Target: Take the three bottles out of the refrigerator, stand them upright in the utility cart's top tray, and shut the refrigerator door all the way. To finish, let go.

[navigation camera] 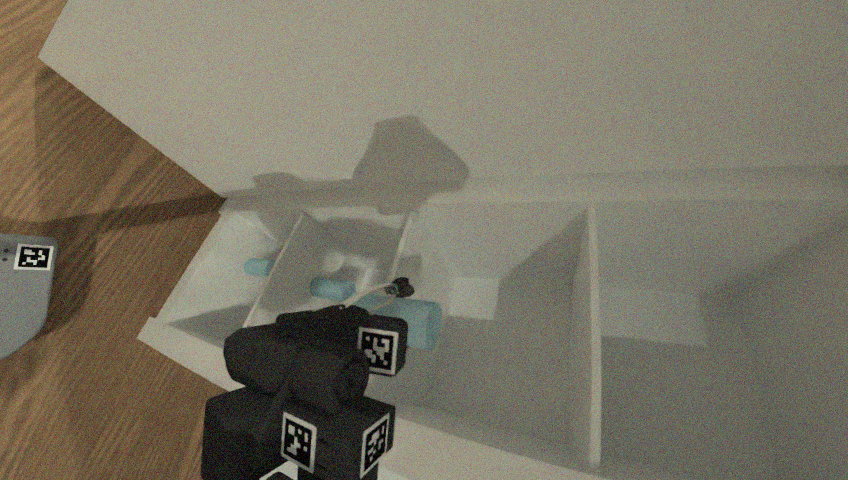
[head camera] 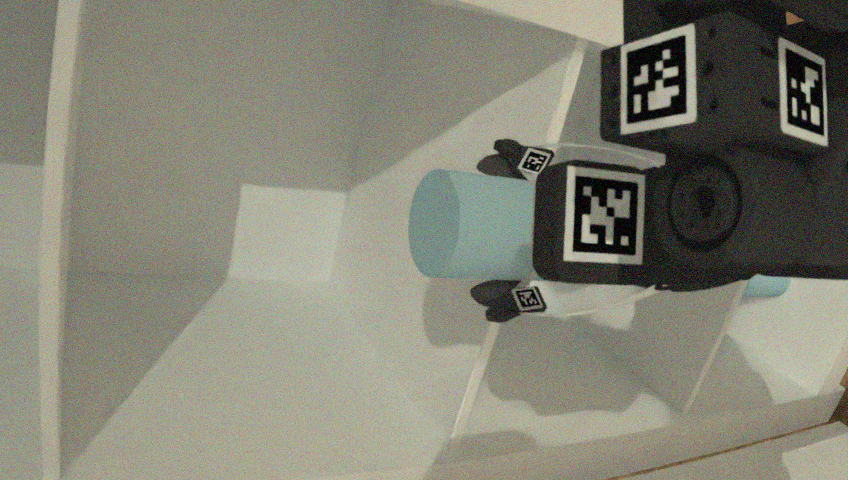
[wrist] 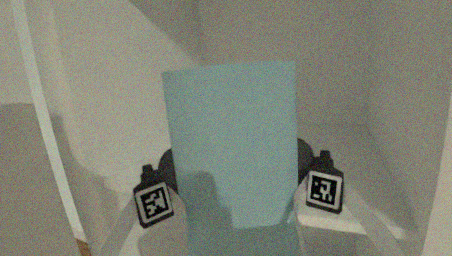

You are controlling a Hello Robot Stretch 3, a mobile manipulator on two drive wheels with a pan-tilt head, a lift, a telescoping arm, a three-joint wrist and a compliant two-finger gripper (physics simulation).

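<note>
A light blue bottle (head camera: 476, 226) (navigation camera: 423, 324) (wrist: 232, 115) stands roughly upright between the fingers of my gripper (head camera: 498, 230) (navigation camera: 410, 315) (wrist: 235, 161), which is shut on it, one fingertip on each side. The bottle is at the front of the open refrigerator (head camera: 52, 237) (navigation camera: 595, 356), and it overlaps a shelf's front edge in the head view. Its lower part is hidden by the wrist. A second bottle (navigation camera: 332, 288) stands on a lower shelf. A third bottle (head camera: 767, 286) (navigation camera: 258, 266) stands in the lowest compartment. The utility cart does not show.
The refrigerator door (navigation camera: 535, 77) appears open, alongside the compartments. Shelf edges (head camera: 474, 380) (navigation camera: 273, 267) run close to the gripper and wrist. My base (navigation camera: 26, 309) shows at the left of the navigation view, over the wooden floor (navigation camera: 101, 356).
</note>
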